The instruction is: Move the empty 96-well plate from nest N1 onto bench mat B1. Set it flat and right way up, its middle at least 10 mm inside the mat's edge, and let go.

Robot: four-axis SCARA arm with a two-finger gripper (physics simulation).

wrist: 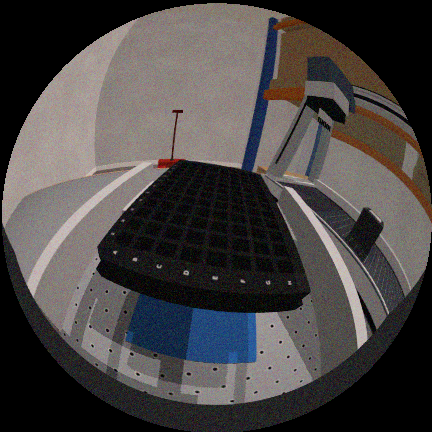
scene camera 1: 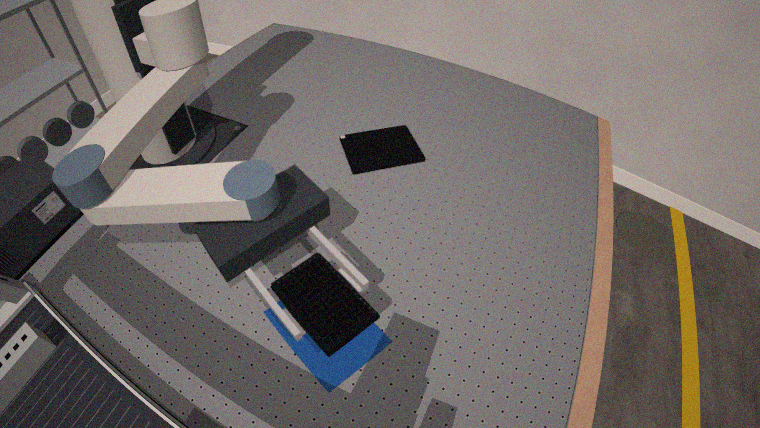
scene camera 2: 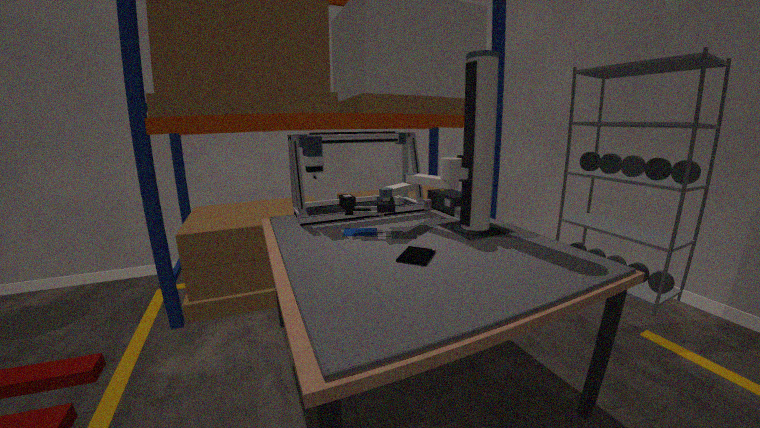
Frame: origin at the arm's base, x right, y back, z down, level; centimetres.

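Where they show: gripper, between the fingertips: [wrist: 216, 182] [scene camera 1: 333, 311] [scene camera 2: 353, 211]; arm's base, origin of its link: [scene camera 1: 171, 149] [scene camera 2: 474, 230].
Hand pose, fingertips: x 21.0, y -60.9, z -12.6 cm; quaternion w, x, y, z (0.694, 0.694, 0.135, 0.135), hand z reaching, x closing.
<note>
Each offset is from my fingertips to the centre of the thing. "spot": to the spot under its first point. Level surfaces: height alone.
The black 96-well plate {dx -0.8, dy +2.1, dz +0.4 cm} [scene camera 1: 325, 304] [scene camera 2: 364, 209] [wrist: 210, 225] is held level, wells up, between the two pale fingers of my gripper [scene camera 1: 332, 311] [wrist: 216, 182], which is shut on its long sides. The row letters on its near edge show in the wrist view. The plate hangs above the table, over part of the blue bench mat B1 {dz +11.1 cm} [scene camera 1: 329, 374] [scene camera 2: 359, 232] [wrist: 225, 335]. In scene camera 1 it hides the mat's upper part. The flat black nest N1 {dx -42.3, dy +12.5, dz +10.6 cm} [scene camera 1: 382, 149] [scene camera 2: 416, 255] lies on the table with no plate seen on it.
A gantry machine [scene camera 2: 296, 175] [wrist: 291, 142] stands at the table's far end, with a small black block {spot: dx +30.5, dy +5.5, dz +2.2 cm} [scene camera 2: 346, 202] on it. The arm's column [scene camera 2: 483, 143] rises at the table's side. A wooden edge [scene camera 1: 605, 212] borders the grey table {dz +11.3 cm} [scene camera 1: 478, 212].
</note>
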